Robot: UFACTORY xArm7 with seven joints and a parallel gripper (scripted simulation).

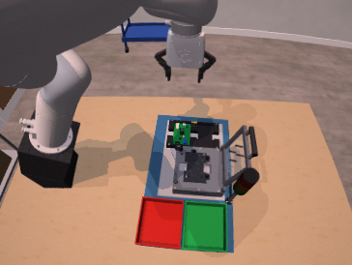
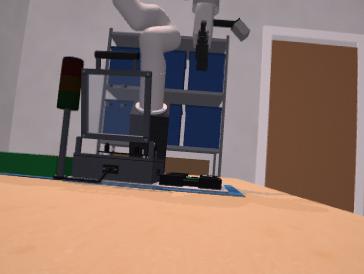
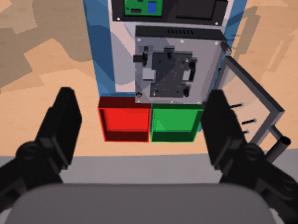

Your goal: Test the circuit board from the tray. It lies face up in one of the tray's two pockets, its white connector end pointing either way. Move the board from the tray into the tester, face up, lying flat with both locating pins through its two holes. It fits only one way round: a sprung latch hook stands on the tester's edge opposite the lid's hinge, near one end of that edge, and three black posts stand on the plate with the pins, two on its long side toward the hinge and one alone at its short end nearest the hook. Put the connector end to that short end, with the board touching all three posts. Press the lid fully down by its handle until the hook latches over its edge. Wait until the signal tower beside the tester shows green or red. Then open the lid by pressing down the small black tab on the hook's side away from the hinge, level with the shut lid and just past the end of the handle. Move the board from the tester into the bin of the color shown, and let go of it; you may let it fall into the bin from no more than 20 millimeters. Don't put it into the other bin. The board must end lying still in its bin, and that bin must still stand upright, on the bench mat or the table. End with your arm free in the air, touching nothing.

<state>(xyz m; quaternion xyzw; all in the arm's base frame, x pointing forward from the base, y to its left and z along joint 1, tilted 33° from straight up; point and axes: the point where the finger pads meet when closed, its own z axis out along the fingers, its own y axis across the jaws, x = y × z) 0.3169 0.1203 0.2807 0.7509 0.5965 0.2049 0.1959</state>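
Now: hand 31 cm above the green circuit board. Round my hand: tester's clear lid 14 cm ahead, 21 cm to the right, 15 cm below; tester's plate 2 cm ahead, 17 cm to the right, 26 cm below; latch hook 3 cm behind, 11 cm to the right, 24 cm below.
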